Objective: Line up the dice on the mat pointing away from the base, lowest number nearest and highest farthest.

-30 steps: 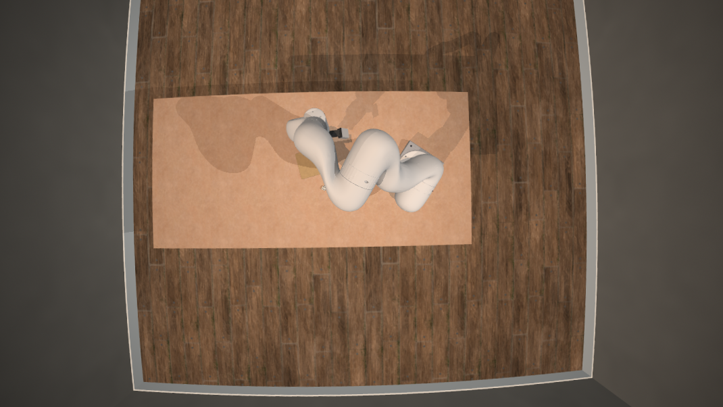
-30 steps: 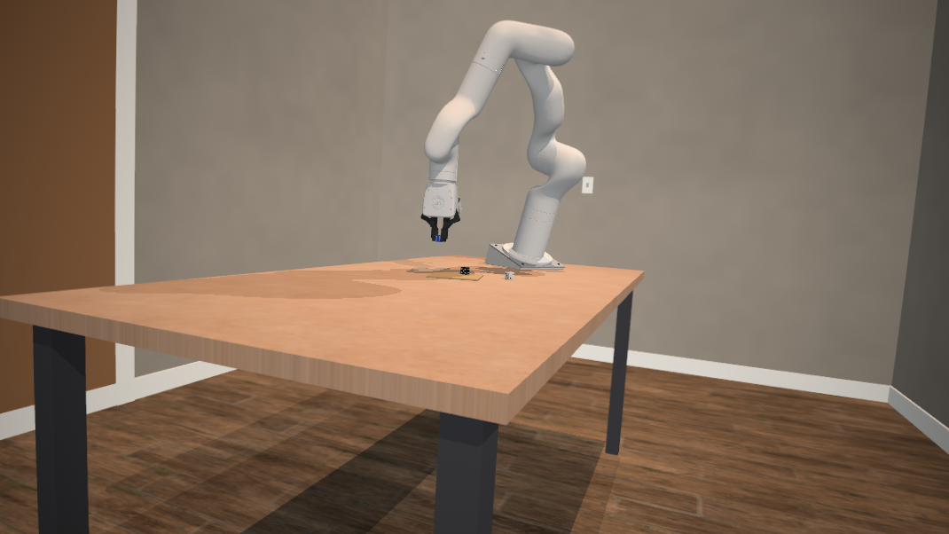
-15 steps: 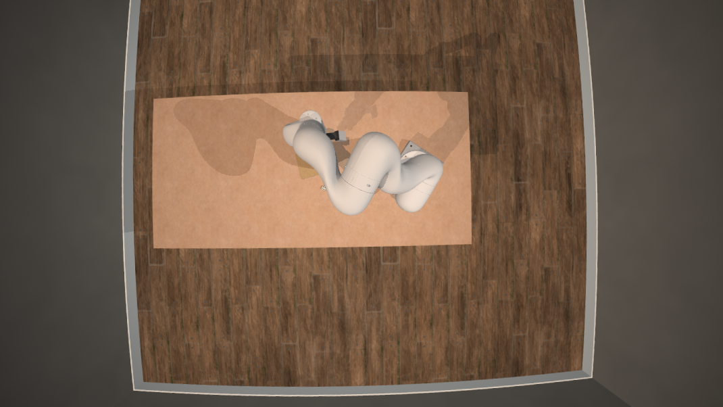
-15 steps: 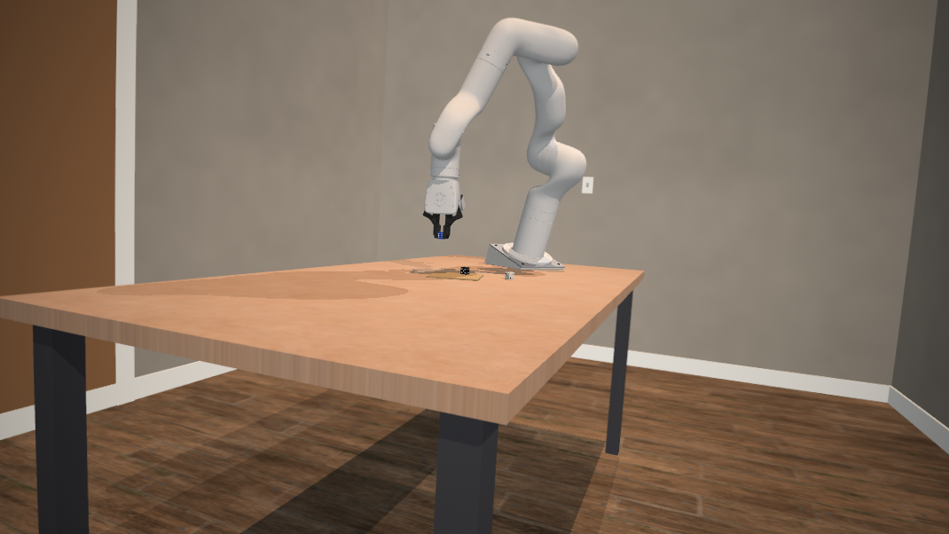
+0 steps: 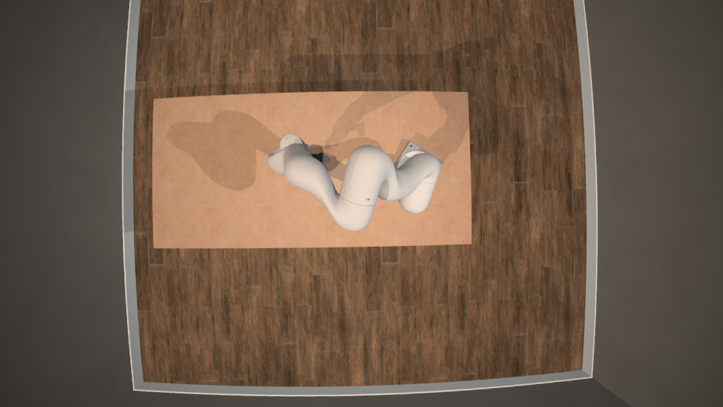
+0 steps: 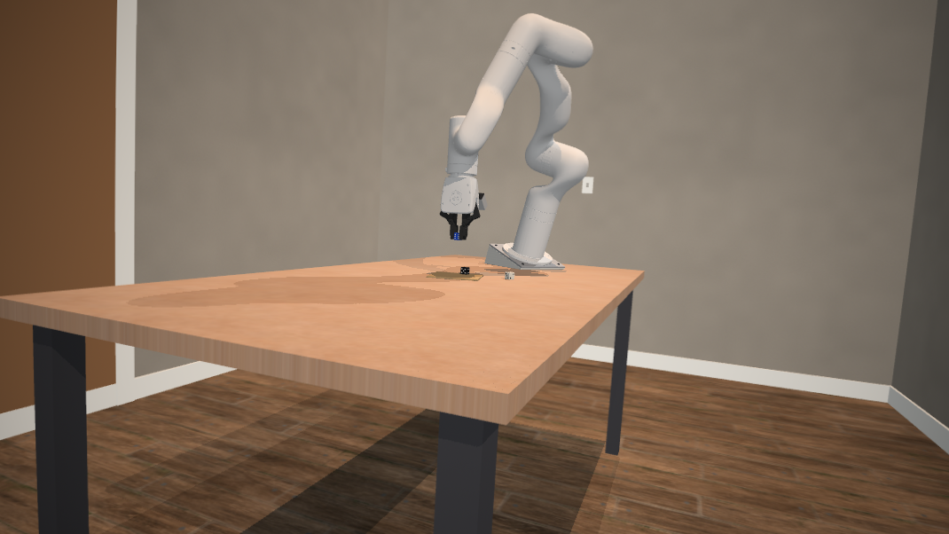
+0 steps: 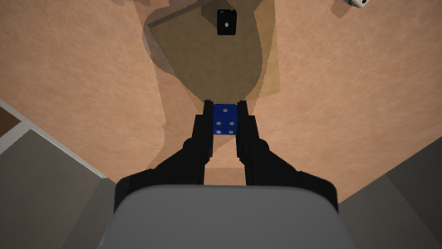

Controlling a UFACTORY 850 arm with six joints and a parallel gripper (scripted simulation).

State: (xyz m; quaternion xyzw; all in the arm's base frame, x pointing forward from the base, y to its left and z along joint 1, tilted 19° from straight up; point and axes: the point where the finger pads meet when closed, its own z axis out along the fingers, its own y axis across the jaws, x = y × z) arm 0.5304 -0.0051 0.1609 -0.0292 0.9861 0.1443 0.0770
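Now: hand 12 cm above the mat. Round my hand: black die: 5 cm behind, 11 cm below; blue die: 1 cm below; white die: 9 cm behind, 12 cm to the left, 12 cm below.
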